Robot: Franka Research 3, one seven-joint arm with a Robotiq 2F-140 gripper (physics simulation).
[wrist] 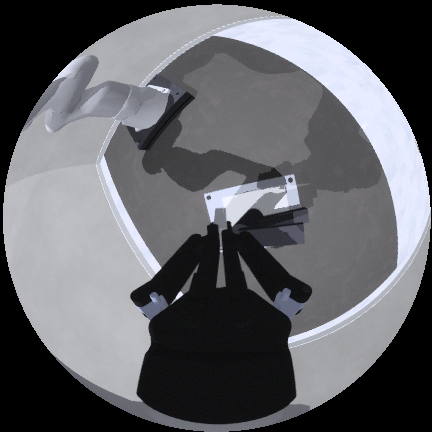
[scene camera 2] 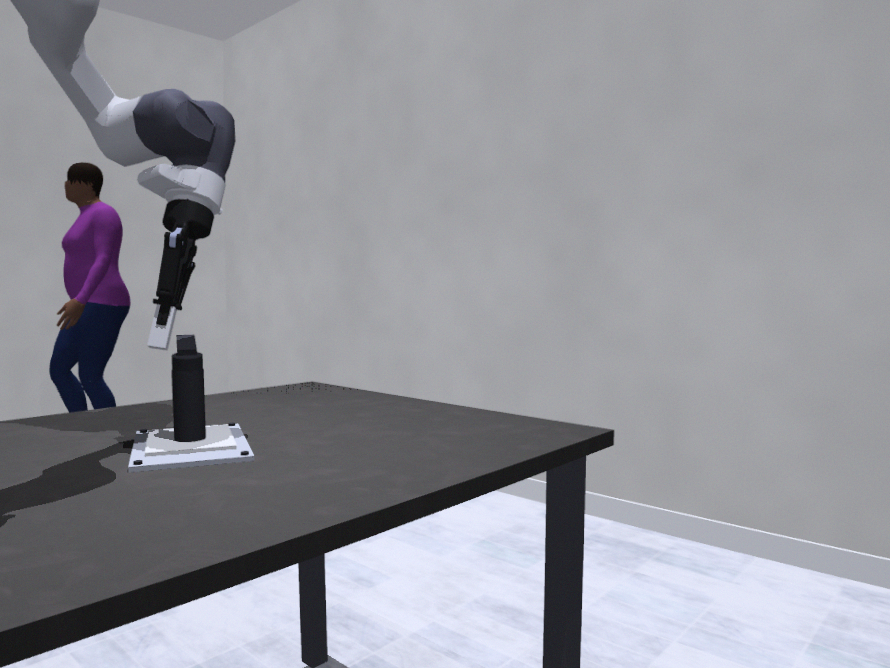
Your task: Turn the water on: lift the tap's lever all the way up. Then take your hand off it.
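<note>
The tap (scene camera 2: 189, 402) (wrist: 251, 218) is a dark upright cylinder on a white base plate (scene camera 2: 194, 462) (wrist: 212, 202). Its lever (scene camera 2: 186, 344) shows as a short, dark, slanted piece above the body in the scene view. In the wrist view two dark bars reach right from the tap; I cannot clearly tell lever from spout, nor whether the lever is fully up. My gripper (scene camera 2: 159, 336) (wrist: 220, 215) is shut and empty. Its pale fingertips are left of the lever in the scene view, around the height of the tap's top, with a visible gap between them.
The tap's plate is on a dark table (scene camera 2: 373, 460) (wrist: 250, 100). My arm's base (wrist: 150, 107) stands at the table's edge, upper left in the wrist view. A person (scene camera 2: 94, 251) in a purple top stands behind the table. Grey walls rise around.
</note>
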